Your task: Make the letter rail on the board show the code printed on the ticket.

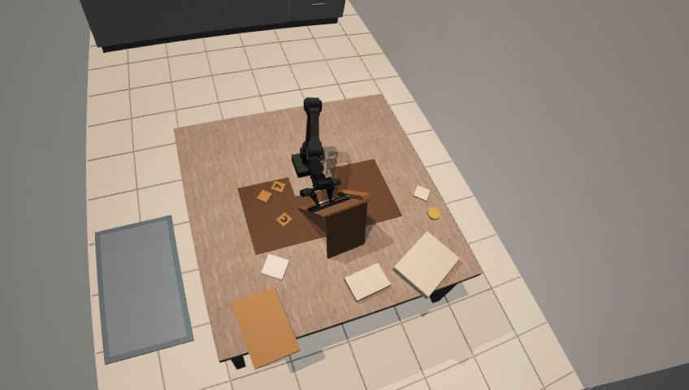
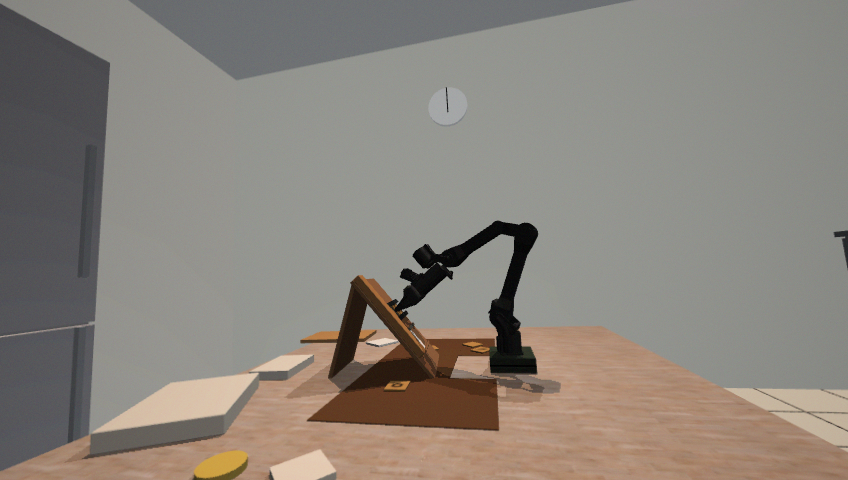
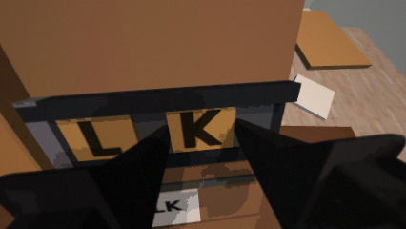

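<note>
My gripper tip is 9 cm above the white ticket, 6 cm past it and 5 cm to the right of it. The rest, counted from my gripper tip: c tile 17 cm below, 16 cm to the right, 9 cm behind; cream slab 37 cm ahead, 16 cm below, 5 cm to the left; orange panel 45 cm to the right, 35 cm ahead, 16 cm below.
</note>
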